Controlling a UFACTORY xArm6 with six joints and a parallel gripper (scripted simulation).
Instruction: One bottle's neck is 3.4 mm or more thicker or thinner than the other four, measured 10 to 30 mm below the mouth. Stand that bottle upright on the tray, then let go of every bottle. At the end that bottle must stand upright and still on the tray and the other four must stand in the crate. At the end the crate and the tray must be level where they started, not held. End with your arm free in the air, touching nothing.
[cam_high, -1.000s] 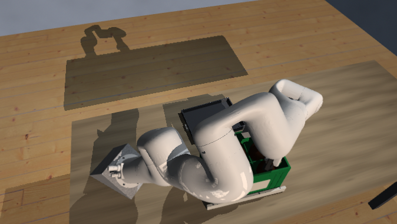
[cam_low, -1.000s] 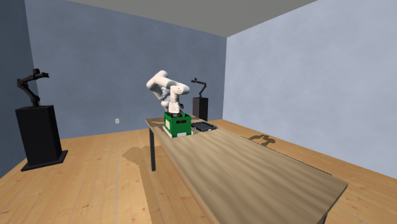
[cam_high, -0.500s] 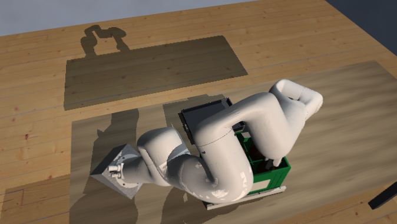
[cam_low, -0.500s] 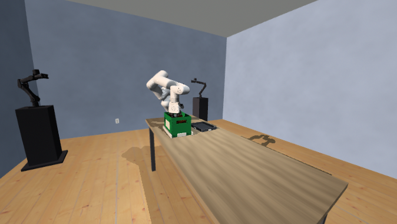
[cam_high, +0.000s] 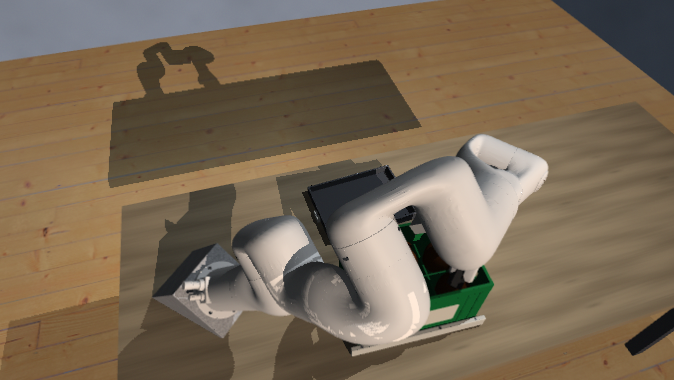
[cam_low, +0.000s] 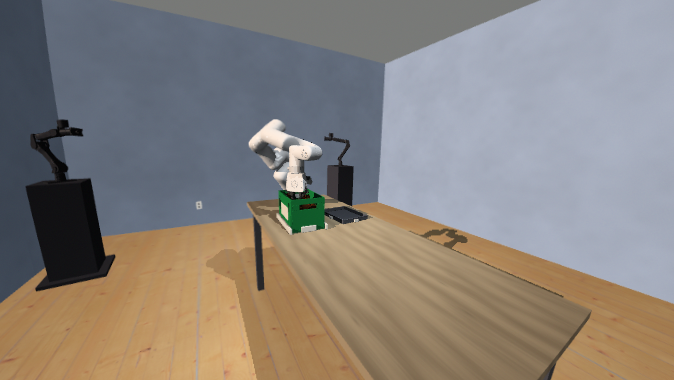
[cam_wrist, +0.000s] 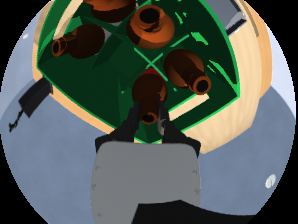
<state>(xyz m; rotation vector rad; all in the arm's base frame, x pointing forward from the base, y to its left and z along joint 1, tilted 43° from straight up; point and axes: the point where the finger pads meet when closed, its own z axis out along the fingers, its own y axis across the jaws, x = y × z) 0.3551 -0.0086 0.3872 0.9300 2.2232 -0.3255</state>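
Now: the green crate 80 mm behind my hand, 60 mm to the left of it and 70 mm below it. Also, from my hand: dark tray (50 mm behind, 360 mm to the left, 150 mm below).
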